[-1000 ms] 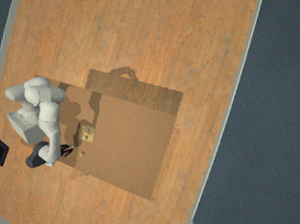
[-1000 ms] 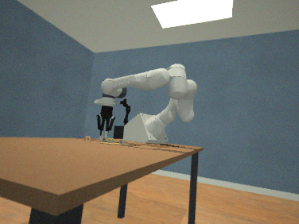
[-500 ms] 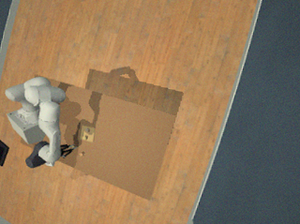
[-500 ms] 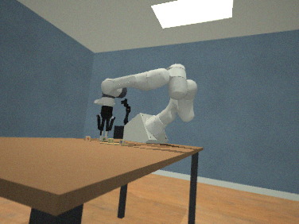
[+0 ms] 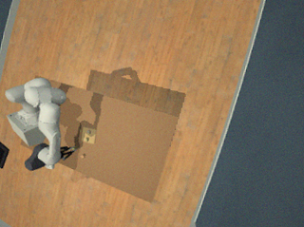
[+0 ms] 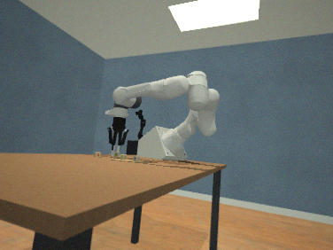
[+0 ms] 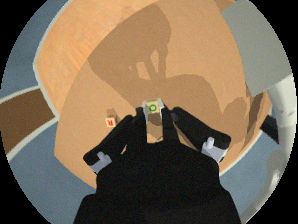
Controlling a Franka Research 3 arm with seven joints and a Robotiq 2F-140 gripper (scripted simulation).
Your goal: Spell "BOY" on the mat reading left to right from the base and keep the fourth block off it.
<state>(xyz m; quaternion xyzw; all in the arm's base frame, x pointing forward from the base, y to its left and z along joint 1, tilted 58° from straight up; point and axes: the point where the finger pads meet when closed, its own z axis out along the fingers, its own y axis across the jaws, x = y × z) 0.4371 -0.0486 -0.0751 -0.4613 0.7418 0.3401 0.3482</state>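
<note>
Now: hand 19 cm to the right of the mat, 7 cm short of it and 4 cm above it.
</note>
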